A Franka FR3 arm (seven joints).
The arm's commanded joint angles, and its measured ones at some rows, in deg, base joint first. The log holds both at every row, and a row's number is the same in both.
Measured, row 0:
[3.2, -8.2, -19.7, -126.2, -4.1, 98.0, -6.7]
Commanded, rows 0 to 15:
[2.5, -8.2, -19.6, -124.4, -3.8, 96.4, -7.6]
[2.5, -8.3, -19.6, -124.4, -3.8, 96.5, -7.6]
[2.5, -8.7, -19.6, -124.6, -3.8, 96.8, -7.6]
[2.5, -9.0, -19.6, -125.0, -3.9, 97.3, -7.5]
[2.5, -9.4, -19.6, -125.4, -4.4, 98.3, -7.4]
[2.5, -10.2, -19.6, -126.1, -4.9, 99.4, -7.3]
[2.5, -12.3, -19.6, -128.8, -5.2, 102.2, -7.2]
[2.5, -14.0, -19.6, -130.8, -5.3, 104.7, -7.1]
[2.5, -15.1, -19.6, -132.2, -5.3, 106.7, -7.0]
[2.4, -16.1, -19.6, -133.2, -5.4, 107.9, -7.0]
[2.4, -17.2, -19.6, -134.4, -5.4, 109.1, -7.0]
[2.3, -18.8, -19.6, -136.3, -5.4, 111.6, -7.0]
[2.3, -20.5, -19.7, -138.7, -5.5, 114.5, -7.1]
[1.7, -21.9, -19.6, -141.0, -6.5, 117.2, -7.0]
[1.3, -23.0, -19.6, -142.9, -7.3, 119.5, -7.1]
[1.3, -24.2, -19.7, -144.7, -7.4, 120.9, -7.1]
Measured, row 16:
[2.7, -17.1, -20.0, -137.3, -5.4, 115.4, -6.7]
